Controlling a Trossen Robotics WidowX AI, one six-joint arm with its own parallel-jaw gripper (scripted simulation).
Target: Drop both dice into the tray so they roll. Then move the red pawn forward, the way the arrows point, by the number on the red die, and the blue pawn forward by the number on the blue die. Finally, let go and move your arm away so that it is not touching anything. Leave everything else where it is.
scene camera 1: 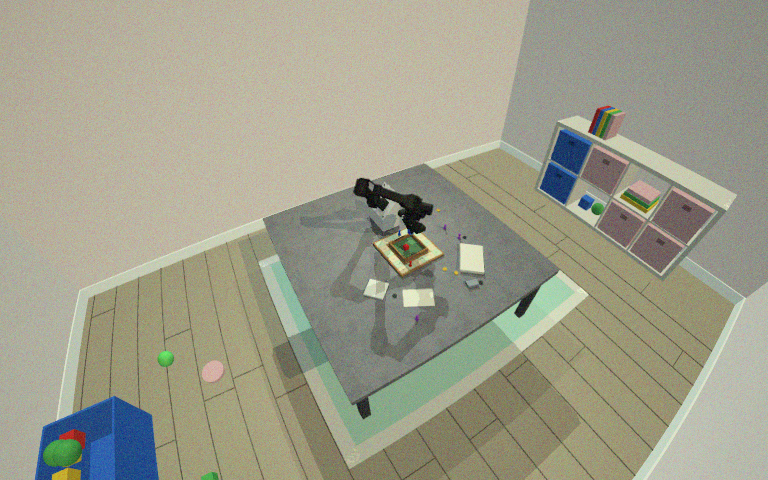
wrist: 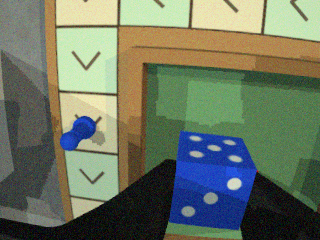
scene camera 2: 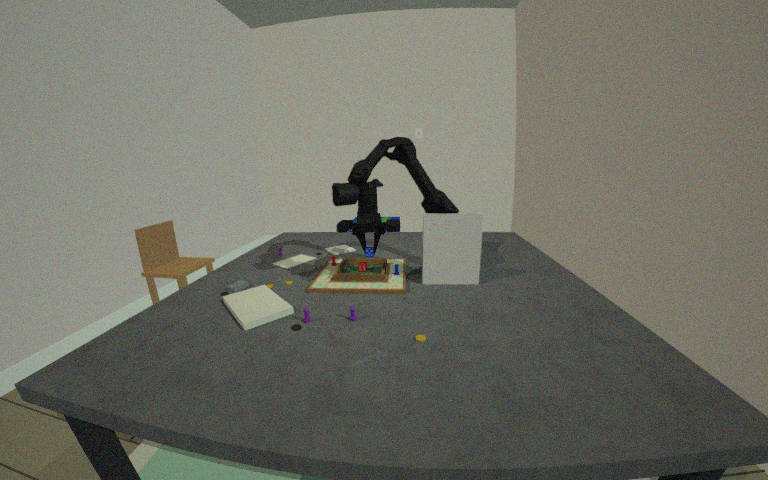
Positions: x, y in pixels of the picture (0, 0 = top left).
Labels:
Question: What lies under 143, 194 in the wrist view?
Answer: My gripper.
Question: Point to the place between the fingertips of my gripper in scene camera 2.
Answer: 370, 253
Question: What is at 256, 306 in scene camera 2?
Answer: A white block.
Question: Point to a blue pawn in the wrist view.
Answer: At 84, 127

